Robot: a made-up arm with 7 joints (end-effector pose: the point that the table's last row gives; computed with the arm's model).
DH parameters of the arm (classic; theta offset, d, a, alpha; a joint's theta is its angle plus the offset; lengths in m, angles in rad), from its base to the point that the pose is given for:
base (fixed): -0.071 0 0 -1.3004
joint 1: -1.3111 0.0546 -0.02 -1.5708
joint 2: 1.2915 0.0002 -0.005 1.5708
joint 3: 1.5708 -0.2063 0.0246 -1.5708
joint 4: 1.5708 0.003 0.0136 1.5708
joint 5: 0 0.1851 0 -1.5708
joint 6: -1.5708 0 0.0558 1.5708
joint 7: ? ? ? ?
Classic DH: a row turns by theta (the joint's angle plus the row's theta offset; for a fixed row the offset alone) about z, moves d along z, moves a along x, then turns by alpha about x.
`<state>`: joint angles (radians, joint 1 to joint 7).
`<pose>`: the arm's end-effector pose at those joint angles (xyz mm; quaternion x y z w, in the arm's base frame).
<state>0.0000 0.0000 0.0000 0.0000 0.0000 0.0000 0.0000</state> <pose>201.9 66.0 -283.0 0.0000 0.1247 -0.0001 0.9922</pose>
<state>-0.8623 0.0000 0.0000 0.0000 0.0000 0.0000 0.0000</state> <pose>351.4 -12.2 -40.0 -0.0144 -0.2853 -0.1144 0.9515</pose>
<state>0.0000 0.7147 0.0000 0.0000 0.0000 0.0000 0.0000</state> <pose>216.6 208.3 -225.8 0.3471 0.1168 -0.0437 0.9295</pose>
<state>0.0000 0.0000 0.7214 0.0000 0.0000 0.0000 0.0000</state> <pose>136.0 240.6 -266.2 0.0440 0.1167 0.3501 0.9284</pose>
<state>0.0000 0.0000 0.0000 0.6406 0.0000 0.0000 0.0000</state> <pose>112.7 66.0 -406.0 0.0000 0.4308 -0.0001 0.9025</pose>
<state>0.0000 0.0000 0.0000 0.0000 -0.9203 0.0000 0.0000</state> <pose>202.0 65.8 -283.0 -0.4406 0.1118 0.0553 0.8890</pose>
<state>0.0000 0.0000 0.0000 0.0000 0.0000 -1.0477 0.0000</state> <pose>187.0 66.0 -229.2 0.0000 -0.3883 -0.0001 0.9215</pose>
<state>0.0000 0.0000 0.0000 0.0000 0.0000 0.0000 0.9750</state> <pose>201.9 66.0 -283.0 0.0584 0.1102 0.4647 0.8766</pose>
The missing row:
joint 7: 0 -0.0002 0 0
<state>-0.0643 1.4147 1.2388 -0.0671 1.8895 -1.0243 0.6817</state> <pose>154.9 307.6 150.9 -0.9767 0.2122 0.0035 0.0322</pose>
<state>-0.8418 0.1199 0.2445 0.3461 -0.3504 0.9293 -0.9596</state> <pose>374.8 66.0 -163.9 -0.2883 0.2251 -0.4933 0.7892</pose>
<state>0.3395 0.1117 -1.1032 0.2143 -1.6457 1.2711 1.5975</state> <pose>-99.2 -124.1 -273.0 0.2417 0.8749 -0.2542 0.3339</pose>
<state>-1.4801 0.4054 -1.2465 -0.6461 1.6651 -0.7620 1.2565</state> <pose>124.3 -144.2 -49.2 0.1086 0.9492 0.2912 0.0492</pose>
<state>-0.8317 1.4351 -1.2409 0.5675 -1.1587 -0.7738 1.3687</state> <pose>286.2 304.8 -131.1 0.2112 -0.2001 0.5509 0.7822</pose>
